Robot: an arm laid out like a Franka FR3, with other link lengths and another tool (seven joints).
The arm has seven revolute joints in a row. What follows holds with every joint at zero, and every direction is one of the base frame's.
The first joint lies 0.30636 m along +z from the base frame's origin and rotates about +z.
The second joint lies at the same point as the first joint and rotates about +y.
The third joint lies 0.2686 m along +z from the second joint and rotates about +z.
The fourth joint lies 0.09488 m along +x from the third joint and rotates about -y.
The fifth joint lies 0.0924 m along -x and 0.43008 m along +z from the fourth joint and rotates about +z.
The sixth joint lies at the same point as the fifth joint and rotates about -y.
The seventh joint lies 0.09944 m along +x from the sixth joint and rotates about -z.
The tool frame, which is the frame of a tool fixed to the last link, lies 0.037 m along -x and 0.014 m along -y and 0.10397 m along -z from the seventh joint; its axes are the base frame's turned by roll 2.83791, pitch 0 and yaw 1.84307 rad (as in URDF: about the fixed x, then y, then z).
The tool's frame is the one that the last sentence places.
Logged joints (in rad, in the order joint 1, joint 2, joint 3, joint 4, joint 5, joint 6, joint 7), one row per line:
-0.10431 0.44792 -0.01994 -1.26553 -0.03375 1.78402 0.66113
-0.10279 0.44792 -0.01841 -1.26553 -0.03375 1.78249 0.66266
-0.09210 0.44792 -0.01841 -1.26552 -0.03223 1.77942 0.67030
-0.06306 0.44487 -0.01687 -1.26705 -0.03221 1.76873 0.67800
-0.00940 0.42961 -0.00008 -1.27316 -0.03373 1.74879 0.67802
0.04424 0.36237 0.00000 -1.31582 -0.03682 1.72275 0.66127
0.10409 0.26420 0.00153 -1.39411 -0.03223 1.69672 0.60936
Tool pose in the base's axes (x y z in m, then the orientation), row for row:
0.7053 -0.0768 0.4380 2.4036 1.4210 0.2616
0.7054 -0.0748 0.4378 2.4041 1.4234 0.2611
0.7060 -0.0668 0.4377 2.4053 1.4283 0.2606
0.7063 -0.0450 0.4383 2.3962 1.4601 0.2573
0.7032 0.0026 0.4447 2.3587 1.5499 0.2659
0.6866 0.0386 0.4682 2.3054 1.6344 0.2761
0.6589 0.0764 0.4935 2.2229 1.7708 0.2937
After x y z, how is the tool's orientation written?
As a rotation vector, in radians.
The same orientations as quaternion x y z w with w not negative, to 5 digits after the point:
0.84492 0.49951 0.09196 0.16777
0.84473 0.50014 0.09174 0.16698
0.84435 0.50139 0.09148 0.16527
0.83926 0.51140 0.09012 0.16120
0.82227 0.54031 0.09270 0.15277
0.80267 0.56905 0.09613 0.15051
0.77016 0.61352 0.10176 0.14174

